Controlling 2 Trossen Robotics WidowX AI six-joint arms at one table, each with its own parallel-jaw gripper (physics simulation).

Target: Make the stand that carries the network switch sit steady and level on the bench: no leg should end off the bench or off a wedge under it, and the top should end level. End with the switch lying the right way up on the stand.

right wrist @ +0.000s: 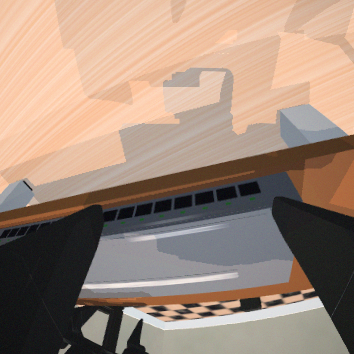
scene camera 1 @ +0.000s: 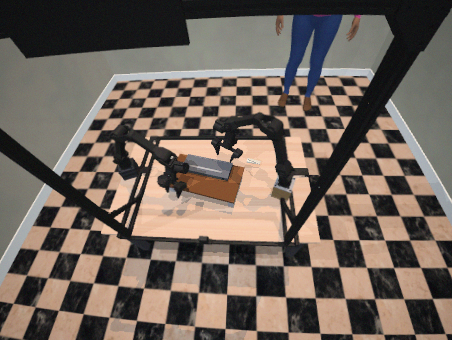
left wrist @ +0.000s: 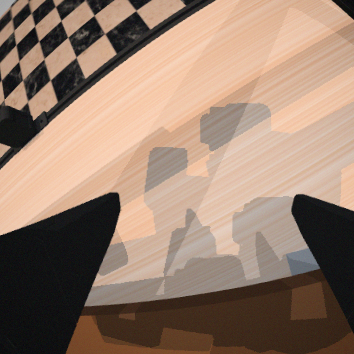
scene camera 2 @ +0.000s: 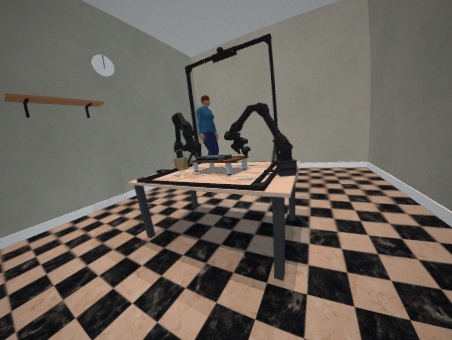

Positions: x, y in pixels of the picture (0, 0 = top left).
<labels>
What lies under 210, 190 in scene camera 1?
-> A brown stand.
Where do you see a brown stand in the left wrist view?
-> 302, 306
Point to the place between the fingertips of my left gripper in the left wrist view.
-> At 207, 201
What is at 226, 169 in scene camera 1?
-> A grey network switch.
</labels>
